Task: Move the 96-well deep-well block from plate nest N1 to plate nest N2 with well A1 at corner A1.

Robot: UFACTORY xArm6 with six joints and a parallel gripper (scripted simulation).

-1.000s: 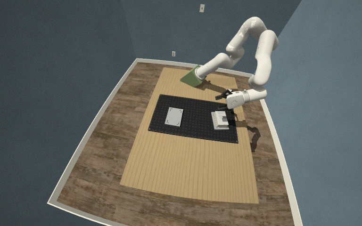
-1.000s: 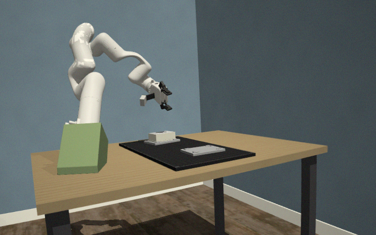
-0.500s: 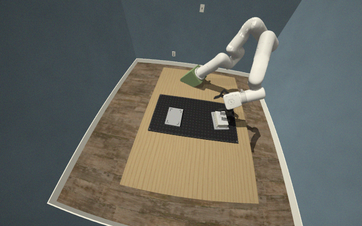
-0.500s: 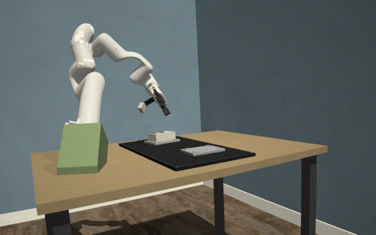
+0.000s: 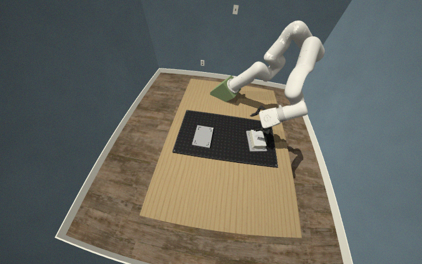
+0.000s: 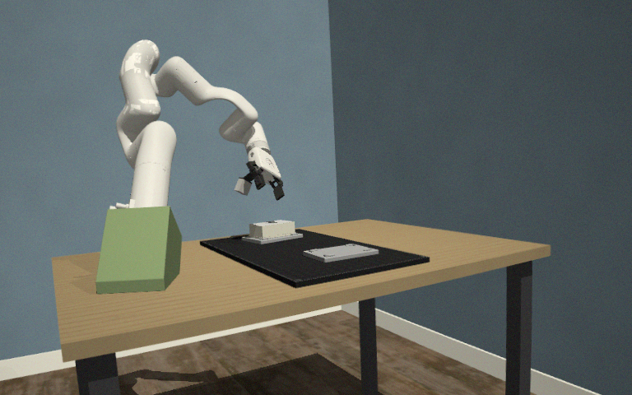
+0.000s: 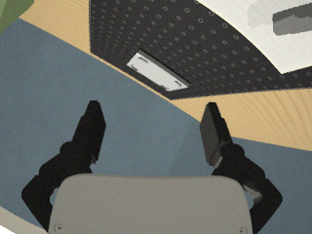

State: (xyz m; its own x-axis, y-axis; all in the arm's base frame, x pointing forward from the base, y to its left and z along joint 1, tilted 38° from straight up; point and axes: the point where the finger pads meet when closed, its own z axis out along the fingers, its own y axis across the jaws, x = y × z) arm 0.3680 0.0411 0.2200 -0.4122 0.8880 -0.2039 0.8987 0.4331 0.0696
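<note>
Now: the white deep-well block 13 cm below my hand, 7 cm to the left of it and 2 cm ahead of it.
</note>
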